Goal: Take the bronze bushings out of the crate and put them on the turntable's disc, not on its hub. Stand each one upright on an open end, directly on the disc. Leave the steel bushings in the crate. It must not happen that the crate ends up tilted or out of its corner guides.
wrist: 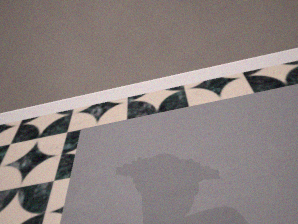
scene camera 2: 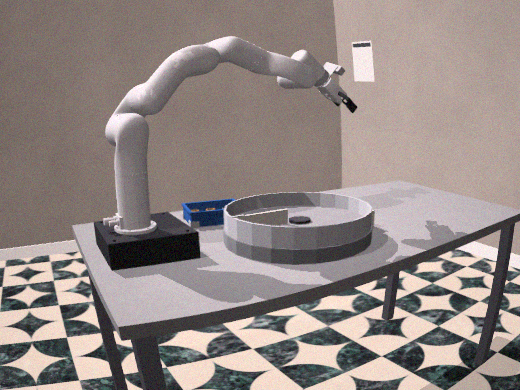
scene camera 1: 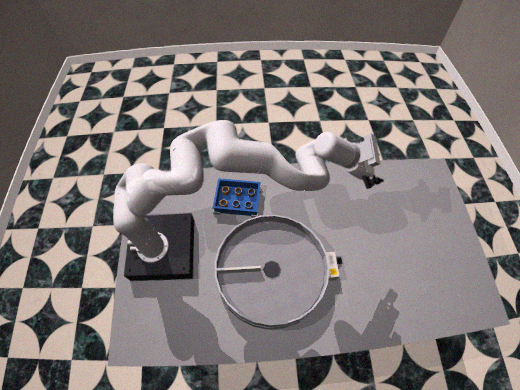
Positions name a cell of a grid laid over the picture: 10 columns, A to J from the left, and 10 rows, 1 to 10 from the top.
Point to a turntable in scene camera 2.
At F6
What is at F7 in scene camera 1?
A turntable.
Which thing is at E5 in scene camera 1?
A blue crate.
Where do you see a blue crate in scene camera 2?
At E6
